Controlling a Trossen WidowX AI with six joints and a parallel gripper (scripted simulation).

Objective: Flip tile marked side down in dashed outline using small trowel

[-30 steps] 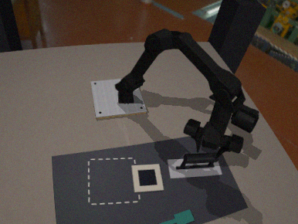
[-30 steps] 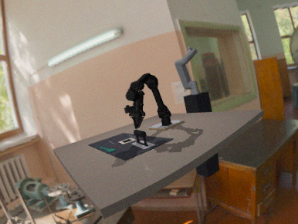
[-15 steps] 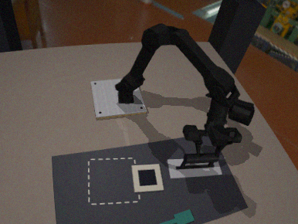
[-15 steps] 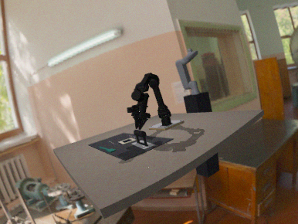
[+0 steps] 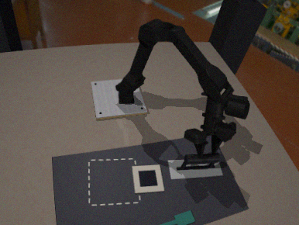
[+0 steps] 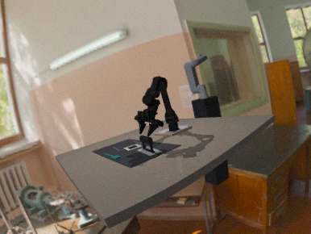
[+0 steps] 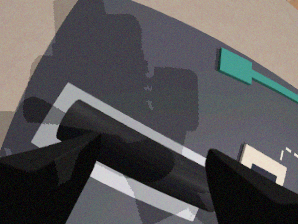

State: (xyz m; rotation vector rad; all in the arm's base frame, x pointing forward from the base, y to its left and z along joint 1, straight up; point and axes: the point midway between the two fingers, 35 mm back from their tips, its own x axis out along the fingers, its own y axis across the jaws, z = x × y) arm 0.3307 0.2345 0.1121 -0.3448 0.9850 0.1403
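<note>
Right now the trowel is 60 mm below my gripper tip, 30 mm to the right of it and 10 mm behind it. The rest, counted from my gripper tip: tile 190 mm to the right, 100 mm below, 20 mm ahead; dark mat 180 mm to the right, 120 mm below, 50 mm ahead; teal strip 180 mm ahead, 140 mm to the right, 100 mm below.
</note>
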